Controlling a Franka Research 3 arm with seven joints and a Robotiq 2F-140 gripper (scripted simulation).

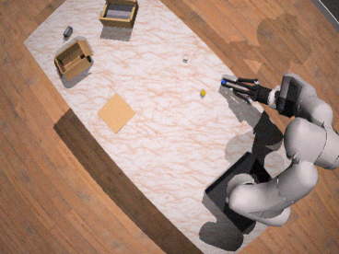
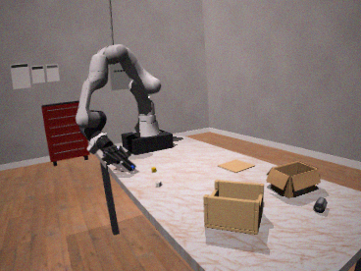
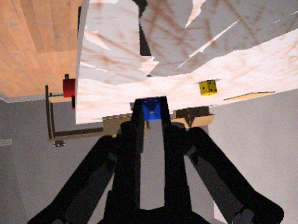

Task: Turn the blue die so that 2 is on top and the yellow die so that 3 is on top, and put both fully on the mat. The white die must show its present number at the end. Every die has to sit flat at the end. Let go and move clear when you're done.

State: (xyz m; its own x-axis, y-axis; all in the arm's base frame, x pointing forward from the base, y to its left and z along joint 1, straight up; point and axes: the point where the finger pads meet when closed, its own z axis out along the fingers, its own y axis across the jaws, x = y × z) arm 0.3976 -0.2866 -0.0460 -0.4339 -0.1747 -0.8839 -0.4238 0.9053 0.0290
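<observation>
Now: hand 5 cm short of the yellow die, 12 cm to the right of it and 4 cm above it. Also, from my hand: white die 23 cm ahead, 6 cm to the left, 4 cm below; then blue die 2 cm ahead, 1 cm to the left, 1 cm below; then tan mat 26 cm ahead, 49 cm to the left, 5 cm below.
</observation>
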